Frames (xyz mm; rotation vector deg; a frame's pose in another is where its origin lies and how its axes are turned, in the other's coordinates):
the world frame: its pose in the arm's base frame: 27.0 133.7 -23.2 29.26 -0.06 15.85
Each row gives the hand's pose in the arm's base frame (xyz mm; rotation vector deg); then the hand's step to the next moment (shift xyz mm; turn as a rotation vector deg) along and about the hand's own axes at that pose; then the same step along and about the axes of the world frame.
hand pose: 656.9 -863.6 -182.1 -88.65 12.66 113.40
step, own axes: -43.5 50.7 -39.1 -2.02 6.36 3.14
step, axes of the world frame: -9.0 -57.2 51.3 -6.65 -1.42 2.86
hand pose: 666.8 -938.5 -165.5 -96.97 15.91 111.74
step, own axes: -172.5 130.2 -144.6 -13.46 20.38 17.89
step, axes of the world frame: 14.5 -149.7 212.1 -26.19 2.70 14.95
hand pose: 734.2 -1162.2 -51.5 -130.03 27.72 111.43
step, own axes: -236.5 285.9 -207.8 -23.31 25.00 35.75
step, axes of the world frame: 18.9 -117.8 408.2 -43.83 13.30 18.68
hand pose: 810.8 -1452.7 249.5 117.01 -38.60 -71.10
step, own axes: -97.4 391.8 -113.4 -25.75 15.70 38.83
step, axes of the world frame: 8.9 46.5 416.7 -45.27 16.77 9.31
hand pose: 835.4 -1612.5 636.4 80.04 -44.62 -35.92
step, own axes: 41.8 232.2 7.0 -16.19 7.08 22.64
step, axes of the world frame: 17.6 98.4 213.8 -26.93 9.49 3.12
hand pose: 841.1 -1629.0 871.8 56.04 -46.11 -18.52
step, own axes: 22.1 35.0 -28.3 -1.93 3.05 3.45
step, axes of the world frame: 39.1 26.0 17.7 -3.62 2.95 1.77
